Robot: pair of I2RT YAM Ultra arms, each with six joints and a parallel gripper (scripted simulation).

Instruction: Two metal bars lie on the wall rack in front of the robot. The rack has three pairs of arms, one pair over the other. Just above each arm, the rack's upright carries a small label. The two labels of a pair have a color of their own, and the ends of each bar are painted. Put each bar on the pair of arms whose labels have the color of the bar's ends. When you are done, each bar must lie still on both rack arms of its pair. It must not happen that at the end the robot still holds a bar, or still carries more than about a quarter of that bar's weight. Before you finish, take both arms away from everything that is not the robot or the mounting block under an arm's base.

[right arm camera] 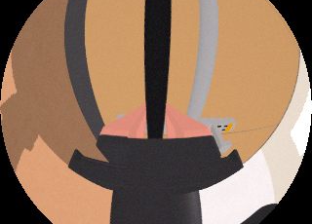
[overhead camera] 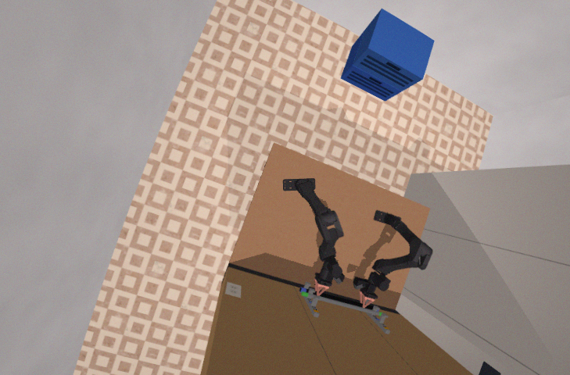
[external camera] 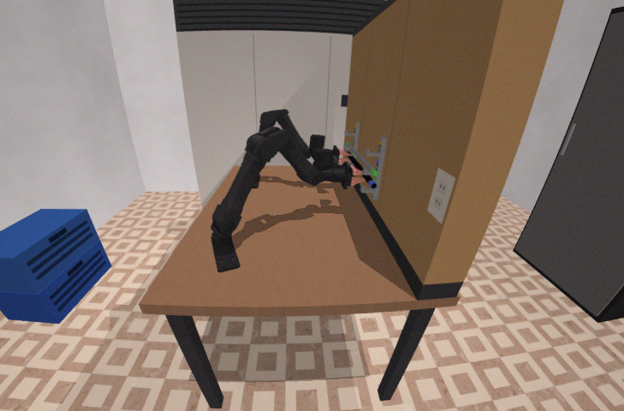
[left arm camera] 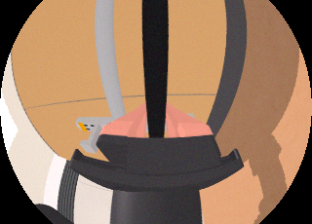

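The black bar is 150 mm to the right of my left hand and 10 mm ahead of it. The rest, counted from my left hand: brown wall panel (250 mm above, 200 mm to the right, 110 mm ahead); then black baseboard (200 mm to the right, 150 mm below, 50 mm ahead).
The black bar lies 15 cm to the left of my right hand. Also, from my right hand: brown wall panel (25 cm above, 11 cm ahead, 10 cm to the left); then black baseboard (15 cm below, 10 cm to the left, 4 cm ahead).
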